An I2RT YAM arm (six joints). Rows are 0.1 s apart.
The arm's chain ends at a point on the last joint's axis. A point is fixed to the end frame.
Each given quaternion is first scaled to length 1.
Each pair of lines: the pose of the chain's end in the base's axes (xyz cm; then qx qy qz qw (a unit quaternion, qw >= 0)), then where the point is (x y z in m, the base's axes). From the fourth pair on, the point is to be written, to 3 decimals.
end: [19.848 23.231 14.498 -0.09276 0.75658 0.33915 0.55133]
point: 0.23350 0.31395 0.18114
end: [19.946 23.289 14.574 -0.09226 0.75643 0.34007 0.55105]
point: 0.23447 0.31447 0.18204
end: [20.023 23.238 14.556 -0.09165 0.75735 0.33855 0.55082]
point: 0.23551 0.31395 0.18162
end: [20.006 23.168 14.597 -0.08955 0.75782 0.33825 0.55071]
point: 0.236 0.313 0.182
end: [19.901 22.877 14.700 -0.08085 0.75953 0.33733 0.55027]
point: 0.236 0.309 0.183
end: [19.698 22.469 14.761 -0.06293 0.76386 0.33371 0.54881]
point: 0.237 0.304 0.184
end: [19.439 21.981 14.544 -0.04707 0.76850 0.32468 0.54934]
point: 0.238 0.297 0.181
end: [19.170 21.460 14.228 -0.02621 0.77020 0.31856 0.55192]
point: 0.239 0.290 0.179
